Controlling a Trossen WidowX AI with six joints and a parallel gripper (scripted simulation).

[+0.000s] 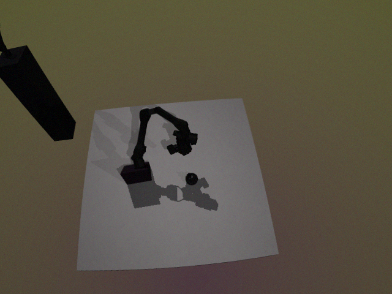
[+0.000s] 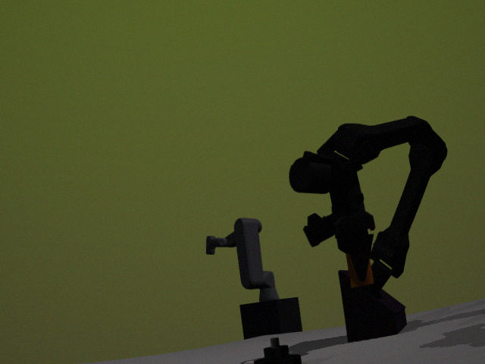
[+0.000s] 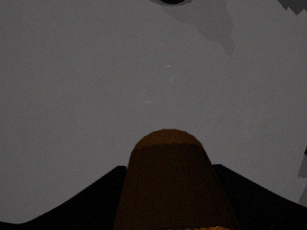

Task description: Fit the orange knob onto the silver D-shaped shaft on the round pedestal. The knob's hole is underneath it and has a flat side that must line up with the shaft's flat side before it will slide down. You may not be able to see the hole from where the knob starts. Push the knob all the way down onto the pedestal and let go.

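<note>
Right now my gripper tip is 5 cm short of the round pedestal, 16 cm to the left of it and 10 cm above it. From my gripper tip the other things lie so: orange knob 3 cm above.
</note>
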